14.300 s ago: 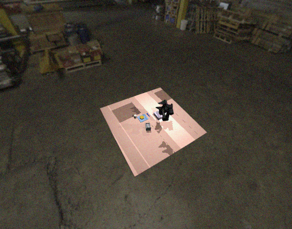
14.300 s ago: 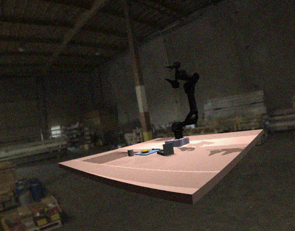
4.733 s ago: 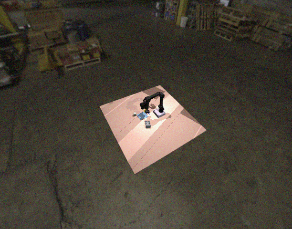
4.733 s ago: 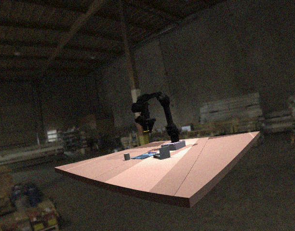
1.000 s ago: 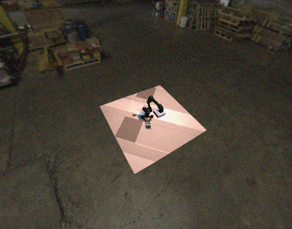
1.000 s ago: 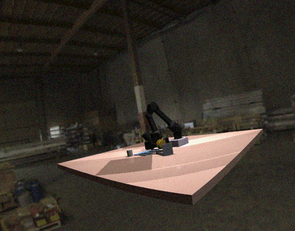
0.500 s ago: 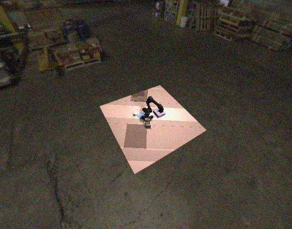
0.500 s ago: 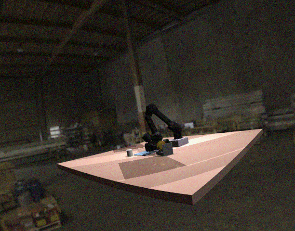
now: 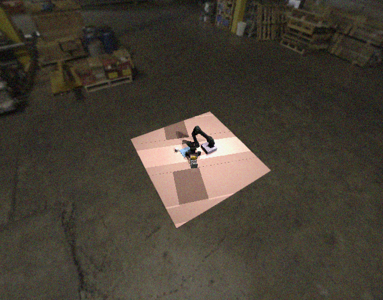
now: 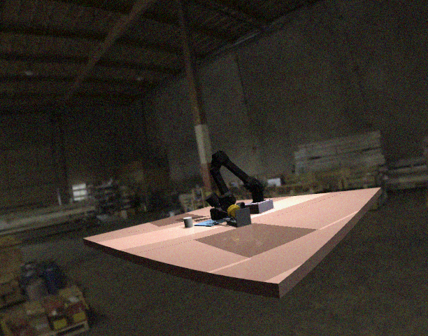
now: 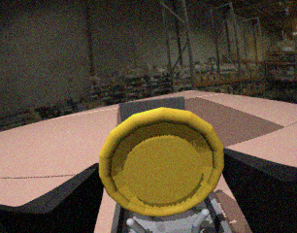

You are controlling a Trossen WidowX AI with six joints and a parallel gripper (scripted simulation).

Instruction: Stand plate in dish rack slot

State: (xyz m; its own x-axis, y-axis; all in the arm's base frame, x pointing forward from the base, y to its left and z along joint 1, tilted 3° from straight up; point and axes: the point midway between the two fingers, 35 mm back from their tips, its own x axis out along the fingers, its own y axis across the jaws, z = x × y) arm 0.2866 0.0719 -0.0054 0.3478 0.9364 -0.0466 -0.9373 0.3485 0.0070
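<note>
Now: the yellow plate 1 cm to the right of my gripper tip and 1 cm below it. Also, from my gripper tip: dish rack (1 cm ahead, 2 cm to the left, 3 cm below); blue spoon (10 cm behind, 21 cm to the right, 5 cm below); blue mat (1 cm ahead, 17 cm to the right, 5 cm below).
</note>
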